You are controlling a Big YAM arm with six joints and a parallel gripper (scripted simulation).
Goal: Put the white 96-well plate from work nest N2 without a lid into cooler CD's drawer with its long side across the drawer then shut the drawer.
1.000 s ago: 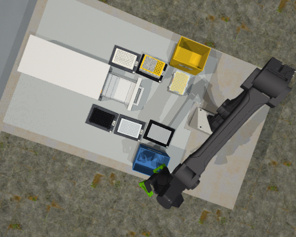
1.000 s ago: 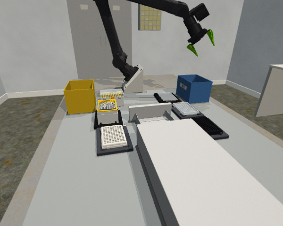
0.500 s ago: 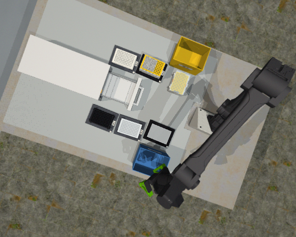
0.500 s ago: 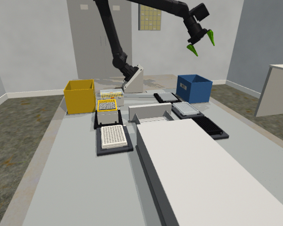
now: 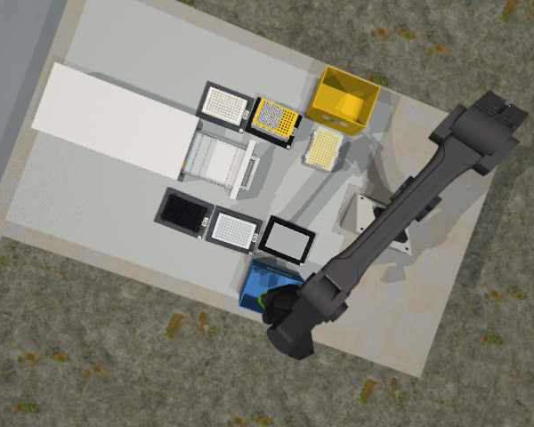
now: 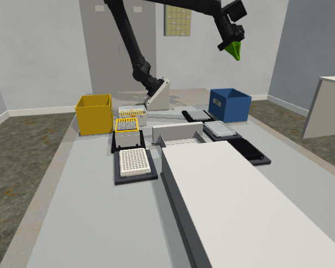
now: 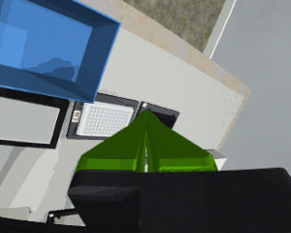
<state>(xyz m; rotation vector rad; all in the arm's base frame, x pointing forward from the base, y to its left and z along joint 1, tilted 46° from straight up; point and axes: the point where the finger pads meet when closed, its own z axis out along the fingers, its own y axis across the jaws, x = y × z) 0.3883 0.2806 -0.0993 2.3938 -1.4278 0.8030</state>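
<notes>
Now: the white 96-well plate 240 mm ahead of my hand, 520 mm to the right of it and 270 mm below it. Round my hand: blue bin 50 mm behind, 20 mm to the left, 250 mm below; clear plate 110 mm ahead, 130 mm to the right, 270 mm below; framed lid 70 mm behind, 140 mm to the right, 270 mm below.
</notes>
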